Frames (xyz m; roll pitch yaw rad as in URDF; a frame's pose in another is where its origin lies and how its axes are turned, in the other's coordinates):
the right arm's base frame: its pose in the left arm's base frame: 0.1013 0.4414 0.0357 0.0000 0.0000 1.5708
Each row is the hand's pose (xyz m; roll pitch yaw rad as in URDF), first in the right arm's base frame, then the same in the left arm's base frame.
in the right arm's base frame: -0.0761 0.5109 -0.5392 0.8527 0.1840 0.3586
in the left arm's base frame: -0.4096 0.3653 -0.5035 0.8527 0.1840 1.9294
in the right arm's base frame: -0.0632 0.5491 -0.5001 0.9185 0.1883 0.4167
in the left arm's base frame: -0.4478 0.3782 -0.4644 0.9185 0.1883 1.9875
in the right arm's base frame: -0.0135 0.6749 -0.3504 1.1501 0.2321 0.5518
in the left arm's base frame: -0.5736 0.4279 -0.3147 1.1501 0.2321 2.1226
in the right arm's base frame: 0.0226 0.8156 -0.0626 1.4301 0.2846 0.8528
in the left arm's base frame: -0.7143 0.4640 -0.0269 1.4301 0.2846 2.4236
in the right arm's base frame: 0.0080 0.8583 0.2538 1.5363 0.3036 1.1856
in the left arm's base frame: -0.7570 0.4494 0.2895 1.5363 0.3036 2.7564
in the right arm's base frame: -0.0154 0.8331 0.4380 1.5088 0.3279 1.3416
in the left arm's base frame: -0.7318 0.4260 0.4737 1.5088 0.3279 2.9124
